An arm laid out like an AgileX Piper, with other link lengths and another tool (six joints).
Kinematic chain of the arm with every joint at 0, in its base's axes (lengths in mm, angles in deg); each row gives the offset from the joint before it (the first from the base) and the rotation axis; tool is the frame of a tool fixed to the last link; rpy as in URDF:
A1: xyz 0 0 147.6 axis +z
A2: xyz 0 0 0 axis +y
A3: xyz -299.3 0 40.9 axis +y
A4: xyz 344.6 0 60.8 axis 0.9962 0 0.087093
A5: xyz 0 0 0 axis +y
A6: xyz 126 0 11 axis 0.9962 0 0.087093
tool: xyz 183.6 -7 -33.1 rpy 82.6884 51.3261 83.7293
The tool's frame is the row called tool.
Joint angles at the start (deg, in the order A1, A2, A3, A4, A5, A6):
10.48 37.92 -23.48 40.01 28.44 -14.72
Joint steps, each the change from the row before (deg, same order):
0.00 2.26 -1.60 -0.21 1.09 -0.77
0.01 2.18 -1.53 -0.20 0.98 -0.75
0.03 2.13 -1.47 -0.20 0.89 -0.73
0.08 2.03 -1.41 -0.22 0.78 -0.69
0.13 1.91 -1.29 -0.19 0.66 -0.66
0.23 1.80 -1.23 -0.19 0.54 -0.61
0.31 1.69 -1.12 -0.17 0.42 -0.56
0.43 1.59 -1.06 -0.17 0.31 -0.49
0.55 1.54 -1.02 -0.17 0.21 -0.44
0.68 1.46 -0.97 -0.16 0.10 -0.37
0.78 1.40 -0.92 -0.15 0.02 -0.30
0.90 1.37 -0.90 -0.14 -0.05 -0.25
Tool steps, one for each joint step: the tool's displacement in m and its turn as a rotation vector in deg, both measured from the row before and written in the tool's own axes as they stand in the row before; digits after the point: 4 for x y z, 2 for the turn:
0.0011 0.0000 0.0031 1.06 1.27 -0.76
0.0007 0.0000 0.0032 0.99 1.19 -0.74
0.0005 -0.0001 0.0034 0.94 1.14 -0.72
0.0002 0.0001 0.0035 0.85 1.07 -0.73
0.0003 0.0000 0.0036 0.77 1.01 -0.70
0.0004 0.0005 0.0036 0.65 0.95 -0.72
0.0007 0.0006 0.0038 0.57 0.91 -0.71
0.0010 0.0011 0.0038 0.46 0.87 -0.73
0.0013 0.0016 0.0041 0.39 0.86 -0.76
0.0017 0.0022 0.0042 0.29 0.83 -0.78
0.0022 0.0026 0.0043 0.22 0.82 -0.77
0.0027 0.0032 0.0046 0.15 0.84 -0.80

